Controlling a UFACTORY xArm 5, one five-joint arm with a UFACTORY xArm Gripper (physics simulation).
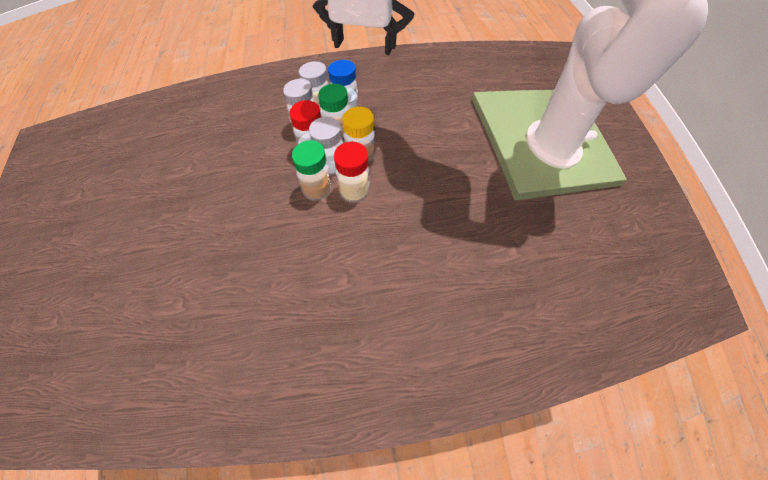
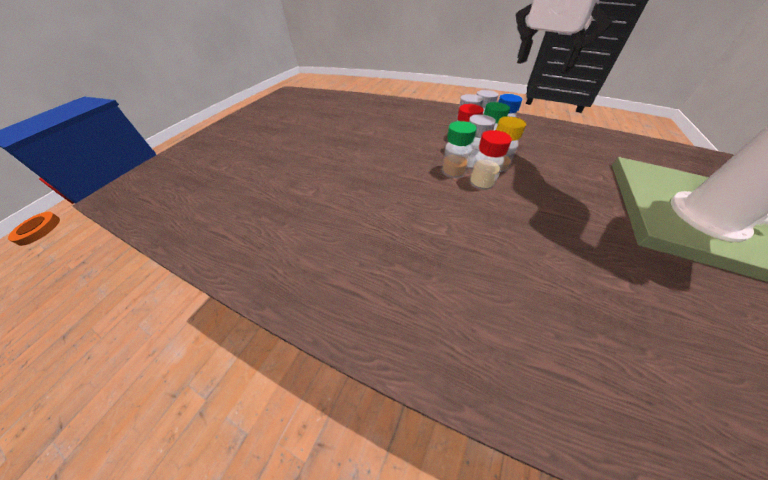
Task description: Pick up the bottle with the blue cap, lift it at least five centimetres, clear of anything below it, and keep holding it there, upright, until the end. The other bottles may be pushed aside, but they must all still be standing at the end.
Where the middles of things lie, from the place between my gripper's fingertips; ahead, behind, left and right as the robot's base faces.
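Positions relative to my hand: yellow-capped bottle (image 1: 358, 122), 130 mm below, 40 mm ahead, 90 mm to the left; red-capped bottle (image 1: 303, 113), 130 mm below, 40 mm to the left, 120 mm ahead.
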